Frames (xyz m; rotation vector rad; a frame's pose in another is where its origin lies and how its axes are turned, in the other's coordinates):
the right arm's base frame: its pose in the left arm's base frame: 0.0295 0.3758 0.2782 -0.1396 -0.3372 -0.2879
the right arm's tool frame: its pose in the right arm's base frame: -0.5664 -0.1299 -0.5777 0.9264 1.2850 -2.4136
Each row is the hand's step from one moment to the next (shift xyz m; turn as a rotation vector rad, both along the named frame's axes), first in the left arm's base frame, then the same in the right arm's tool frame.
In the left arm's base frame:
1: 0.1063 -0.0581 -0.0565 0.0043 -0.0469 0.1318
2: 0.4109 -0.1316 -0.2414 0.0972 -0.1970 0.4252
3: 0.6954 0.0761 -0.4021 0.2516 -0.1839 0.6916
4: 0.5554 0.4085 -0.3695 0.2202 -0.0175 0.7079
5: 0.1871 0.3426 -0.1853 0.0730 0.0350 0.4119
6: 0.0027 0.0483 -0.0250 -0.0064 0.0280 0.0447
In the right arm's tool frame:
1: -0.0098 0.1179 -0.0622 -0.1233 -0.0121 0.0652
2: -0.0045 0.3911 -0.3025 -0.4439 0.0364 0.1753
3: 0.0301 0.4224 -0.6868 -0.7465 -0.0052 0.1346
4: 0.1164 0.0805 -0.7693 -0.7216 -0.1582 0.0645
5: 0.1218 -0.1117 -0.3993 -0.3872 -0.1537 0.0519
6: 0.0274 -0.0273 -0.0383 -0.0317 -0.0426 0.0020

